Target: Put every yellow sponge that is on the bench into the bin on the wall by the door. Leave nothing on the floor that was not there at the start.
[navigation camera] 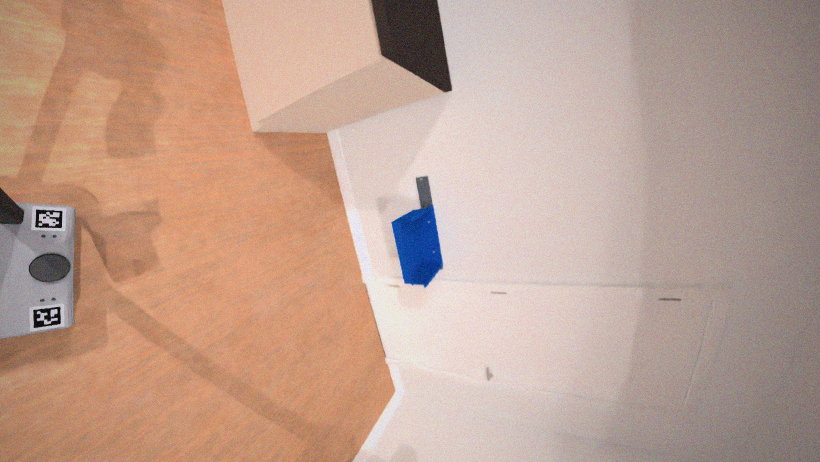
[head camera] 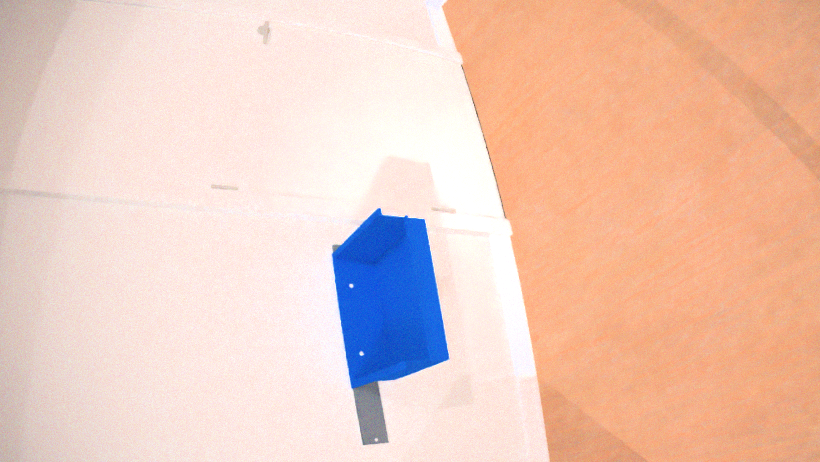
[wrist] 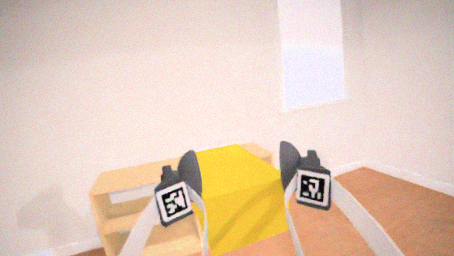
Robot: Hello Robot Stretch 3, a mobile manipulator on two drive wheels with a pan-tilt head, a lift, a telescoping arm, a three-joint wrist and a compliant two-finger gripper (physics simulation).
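Places are measured from the robot's base along level axes (x ahead, y left, z up), in millimetres.
Pixels of known places: gripper, fingertip midpoint: [wrist: 238, 162]; robot's base, link origin: [navigation camera: 49, 265].
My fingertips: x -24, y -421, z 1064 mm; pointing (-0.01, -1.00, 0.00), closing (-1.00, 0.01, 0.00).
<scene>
Ahead of a thing's pixels: the offset from my fingertips to its top centre. "spot": to the spot under its first point. Level surfaces: height alone.
My gripper [wrist: 238, 162] is shut on a yellow sponge {3 mm down, 12 mm ahead, 12 mm right} [wrist: 240, 200] in the wrist view, with one dark fingertip pad on each side of the block. The blue bin {381 mm down, 1288 mm ahead, 532 mm left} [head camera: 395, 298] [navigation camera: 417, 246] is fixed to the wall in the head and navigation views, with its open top showing and no sponge visible inside. It is mounted beside the outline of the door [head camera: 275, 126] [navigation camera: 539, 338]. The gripper does not show in the head or navigation view, so its distance from the bin cannot be told. The bench does not show in the current views.
A grey metal strip {spot: 421 mm down, 1345 mm ahead, 771 mm left} [head camera: 371, 413] [navigation camera: 423, 192] shows at one end of the bin. A pale cabinet [navigation camera: 309, 57] with a dark top stands along the wall. My base [navigation camera: 34, 269] is on the wooden floor {1064 mm down} [navigation camera: 229, 258]. A wooden shelf unit [wrist: 100, 215] stands by a wall in the wrist view.
</scene>
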